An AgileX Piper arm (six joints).
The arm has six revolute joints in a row. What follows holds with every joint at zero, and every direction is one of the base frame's.
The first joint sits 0.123 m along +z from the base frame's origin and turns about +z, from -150 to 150 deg.
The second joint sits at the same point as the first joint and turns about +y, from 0 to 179.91 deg.
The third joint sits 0.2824 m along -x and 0.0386 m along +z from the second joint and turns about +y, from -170 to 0 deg.
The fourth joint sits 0.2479 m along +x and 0.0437 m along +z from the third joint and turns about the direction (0.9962, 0, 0.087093), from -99.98 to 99.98 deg.
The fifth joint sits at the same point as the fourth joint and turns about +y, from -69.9 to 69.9 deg.
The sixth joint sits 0.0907 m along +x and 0.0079 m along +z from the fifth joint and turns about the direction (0.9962, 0, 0.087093), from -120 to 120 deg.
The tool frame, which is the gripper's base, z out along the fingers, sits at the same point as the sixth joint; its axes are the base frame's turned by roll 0, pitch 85 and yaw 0 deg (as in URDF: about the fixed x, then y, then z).
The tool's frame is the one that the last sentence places.
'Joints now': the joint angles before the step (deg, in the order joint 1, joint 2, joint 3, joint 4, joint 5, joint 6). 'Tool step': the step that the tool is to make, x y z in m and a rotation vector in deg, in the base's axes. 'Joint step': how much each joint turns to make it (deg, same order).
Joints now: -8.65, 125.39, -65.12, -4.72, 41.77, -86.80
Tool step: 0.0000, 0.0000, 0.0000, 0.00, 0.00, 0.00
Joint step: 0.00, 0.00, 0.00, 0.00, 0.00, 0.00
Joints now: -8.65, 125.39, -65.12, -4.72, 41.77, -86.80
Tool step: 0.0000, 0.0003, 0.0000, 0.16, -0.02, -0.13
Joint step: 0.00, -0.01, 0.01, 0.26, 0.00, -0.09
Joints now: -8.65, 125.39, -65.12, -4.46, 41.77, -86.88
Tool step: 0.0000, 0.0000, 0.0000, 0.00, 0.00, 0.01
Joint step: 0.00, 0.00, 0.00, 0.00, 0.00, -0.01
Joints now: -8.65, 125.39, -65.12, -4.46, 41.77, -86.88
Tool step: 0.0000, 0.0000, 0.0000, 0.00, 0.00, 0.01
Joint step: 0.00, 0.00, 0.00, 0.00, 0.00, -0.01
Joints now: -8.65, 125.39, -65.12, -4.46, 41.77, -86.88
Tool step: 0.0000, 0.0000, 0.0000, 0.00, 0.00, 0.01
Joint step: 0.00, 0.00, 0.00, 0.00, 0.00, -0.01
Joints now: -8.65, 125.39, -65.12, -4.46, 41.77, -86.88
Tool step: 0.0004, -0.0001, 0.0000, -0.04, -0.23, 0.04
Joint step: 0.00, 0.00, -0.01, -0.03, -0.22, -0.01
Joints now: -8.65, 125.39, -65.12, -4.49, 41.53, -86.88
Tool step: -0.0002, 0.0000, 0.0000, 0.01, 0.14, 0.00
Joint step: 0.00, 0.01, -0.01, 0.00, 0.14, 0.00
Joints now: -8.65, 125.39, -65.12, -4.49, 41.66, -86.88
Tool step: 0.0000, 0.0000, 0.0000, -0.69, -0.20, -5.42
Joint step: 0.00, 0.00, 0.01, 0.00, -0.02, 5.47
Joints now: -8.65, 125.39, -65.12, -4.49, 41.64, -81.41
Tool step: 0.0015, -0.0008, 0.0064, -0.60, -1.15, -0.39
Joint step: 0.00, -1.06, -0.01, -0.58, -0.12, 0.88
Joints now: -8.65, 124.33, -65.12, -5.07, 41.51, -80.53
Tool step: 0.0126, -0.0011, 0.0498, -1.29, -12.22, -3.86
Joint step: -0.01, -8.08, 0.01, 0.43, -4.03, 3.74
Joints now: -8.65, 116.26, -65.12, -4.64, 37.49, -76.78
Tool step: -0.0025, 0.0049, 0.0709, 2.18, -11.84, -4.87
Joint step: 0.00, -11.34, 0.00, 4.65, 0.00, 1.88
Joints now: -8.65, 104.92, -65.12, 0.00, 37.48, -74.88
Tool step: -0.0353, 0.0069, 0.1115, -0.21, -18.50, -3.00
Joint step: 0.01, -18.77, 0.00, 1.52, 0.42, 2.63
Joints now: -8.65, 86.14, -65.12, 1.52, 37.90, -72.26
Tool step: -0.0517, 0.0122, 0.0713, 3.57, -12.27, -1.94
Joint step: 0.00, -14.32, -0.01, 4.06, 2.66, 1.99
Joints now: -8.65, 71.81, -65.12, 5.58, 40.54, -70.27
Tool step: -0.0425, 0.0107, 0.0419, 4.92, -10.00, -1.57
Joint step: 0.02, -9.71, -0.01, 3.94, 0.30, 3.06
